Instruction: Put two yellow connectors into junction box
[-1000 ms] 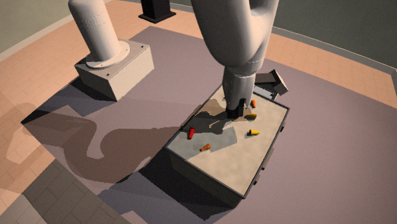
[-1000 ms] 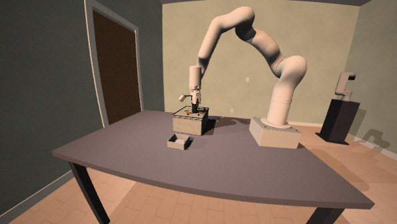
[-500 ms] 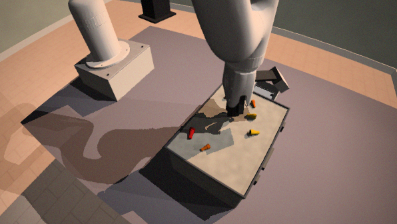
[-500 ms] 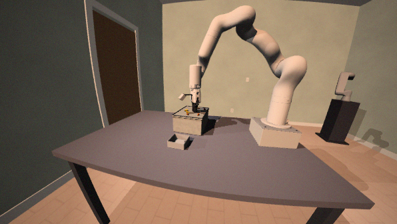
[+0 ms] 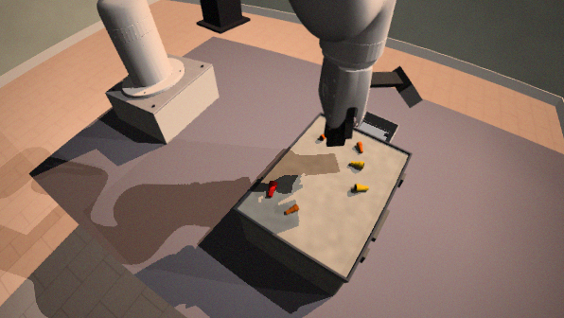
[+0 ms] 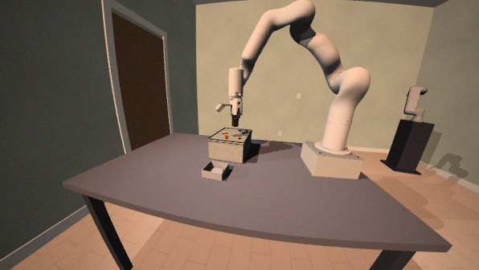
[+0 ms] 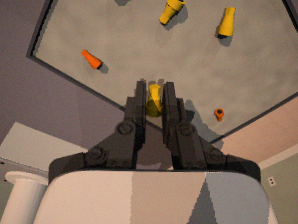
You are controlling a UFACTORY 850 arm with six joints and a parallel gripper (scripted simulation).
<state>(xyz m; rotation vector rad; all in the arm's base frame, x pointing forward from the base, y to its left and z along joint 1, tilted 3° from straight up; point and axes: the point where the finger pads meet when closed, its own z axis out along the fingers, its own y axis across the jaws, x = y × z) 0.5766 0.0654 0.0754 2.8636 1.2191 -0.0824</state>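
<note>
My gripper is now 30 mm short of the tool case, 30 mm to the left of it and 120 mm above it. Round my hand: red connector (40 mm behind, 120 mm to the right, 80 mm below).
</note>
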